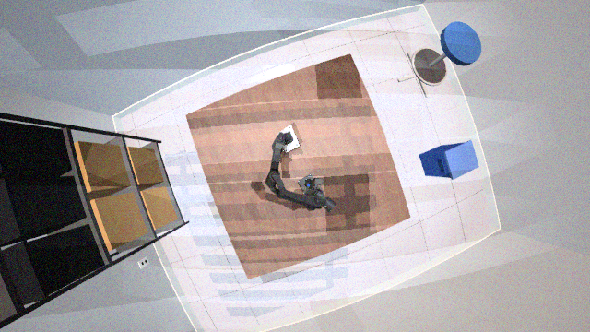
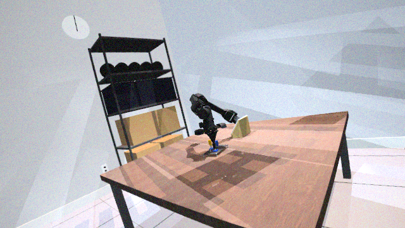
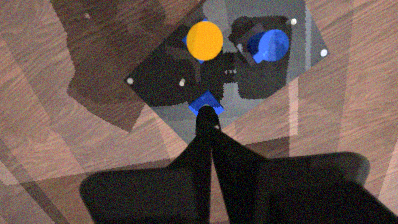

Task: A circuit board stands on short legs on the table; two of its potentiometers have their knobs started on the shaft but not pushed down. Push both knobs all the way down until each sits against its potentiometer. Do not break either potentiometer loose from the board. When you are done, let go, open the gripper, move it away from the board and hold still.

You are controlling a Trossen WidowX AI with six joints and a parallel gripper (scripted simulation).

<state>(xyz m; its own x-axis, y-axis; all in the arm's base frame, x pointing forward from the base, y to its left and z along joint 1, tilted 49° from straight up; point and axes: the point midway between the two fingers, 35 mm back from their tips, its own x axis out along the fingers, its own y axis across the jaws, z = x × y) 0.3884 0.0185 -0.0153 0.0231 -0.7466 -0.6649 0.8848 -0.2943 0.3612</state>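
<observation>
My gripper tip is 3 cm above the blue potentiometer. Round my gripper tip: blue knob 6 cm behind, 3 cm to the right, 2 cm below.
</observation>
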